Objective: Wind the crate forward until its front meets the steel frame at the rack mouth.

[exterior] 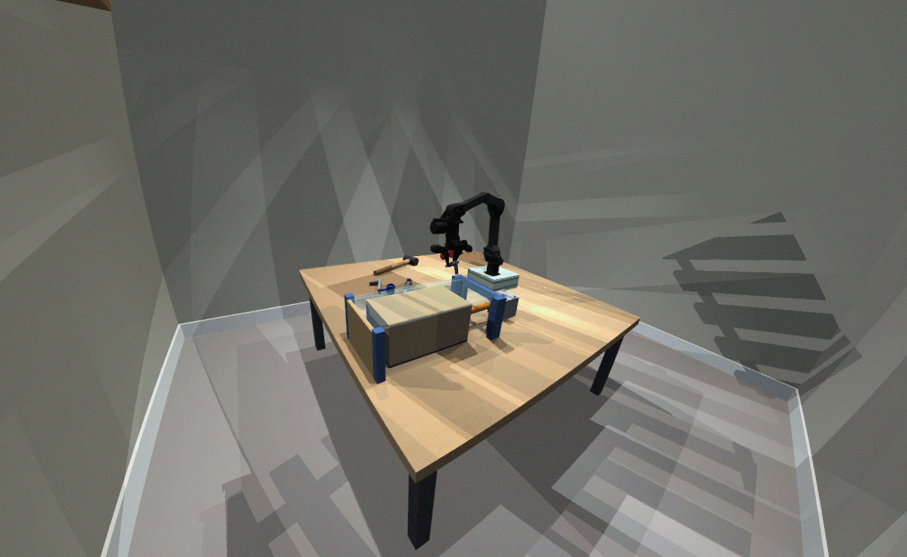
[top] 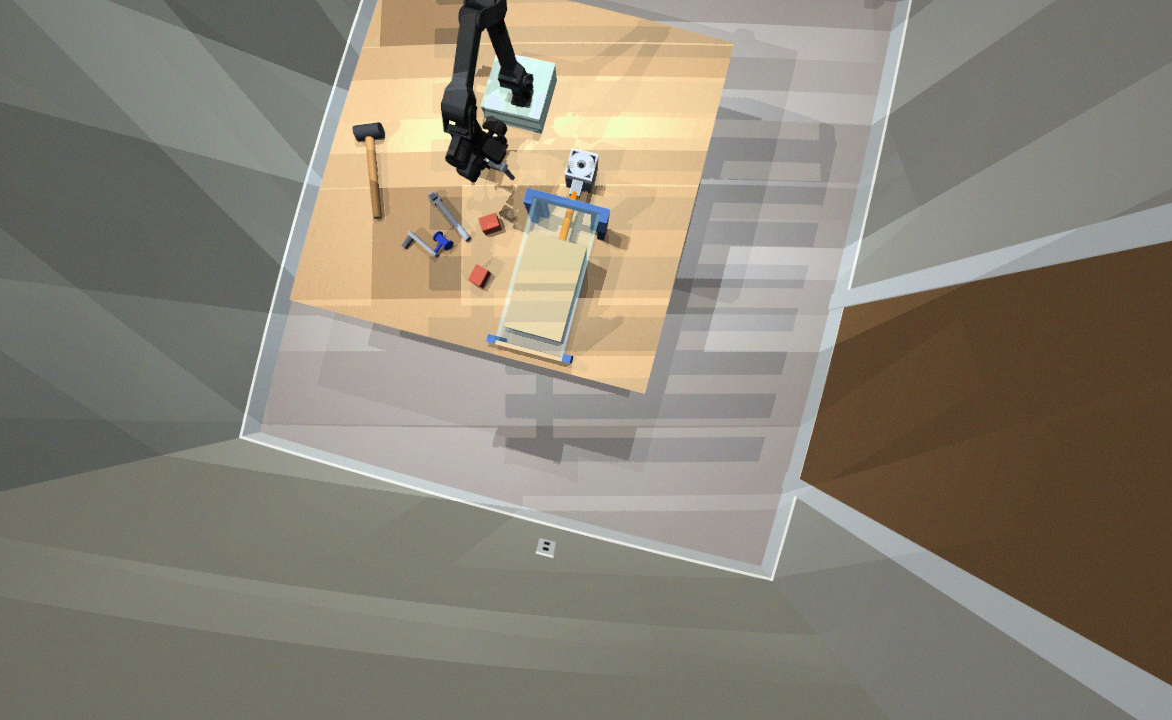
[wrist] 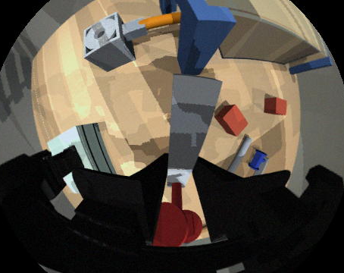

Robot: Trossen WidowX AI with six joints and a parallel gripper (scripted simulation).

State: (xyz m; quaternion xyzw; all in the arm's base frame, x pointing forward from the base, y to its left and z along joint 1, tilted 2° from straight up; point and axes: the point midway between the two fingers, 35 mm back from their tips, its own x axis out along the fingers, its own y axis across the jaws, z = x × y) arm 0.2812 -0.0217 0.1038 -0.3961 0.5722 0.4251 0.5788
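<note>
My gripper tip is now 50 mm to the left of the red knob, 30 mm below it and 20 mm past it. The rest, counted from my gripper tip: orange strap 260 mm to the left, 90 mm below, 20 mm behind; then winch handle 20 mm above, 10 mm to the right; then blue steel frame 260 mm to the left, 70 mm ahead, 40 mm below.
</note>
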